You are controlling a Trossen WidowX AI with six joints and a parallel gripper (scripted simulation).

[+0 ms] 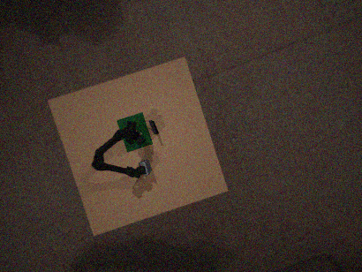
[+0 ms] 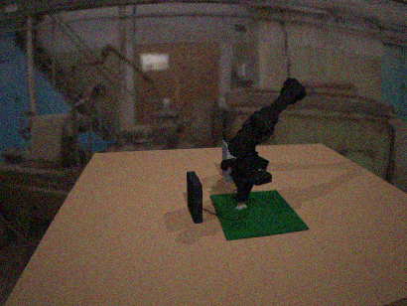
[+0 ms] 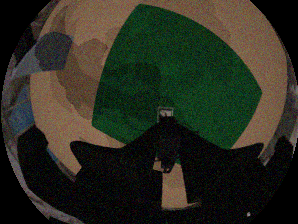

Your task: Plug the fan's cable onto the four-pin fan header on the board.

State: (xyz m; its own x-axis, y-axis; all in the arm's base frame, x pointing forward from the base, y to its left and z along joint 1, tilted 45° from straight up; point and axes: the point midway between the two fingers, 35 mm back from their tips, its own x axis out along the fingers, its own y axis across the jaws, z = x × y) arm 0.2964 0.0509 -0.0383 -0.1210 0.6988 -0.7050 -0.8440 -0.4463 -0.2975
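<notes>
Now: the white fan header 40 mm below my gripper tip and 10 mm to the right of it. Round my gripper tip: green board 50 mm below, 40 mm to the left, 30 mm ahead; then black fan 150 mm to the right, 30 mm ahead, 20 mm above; then dark plug 10 mm to the right, 10 mm above.
</notes>
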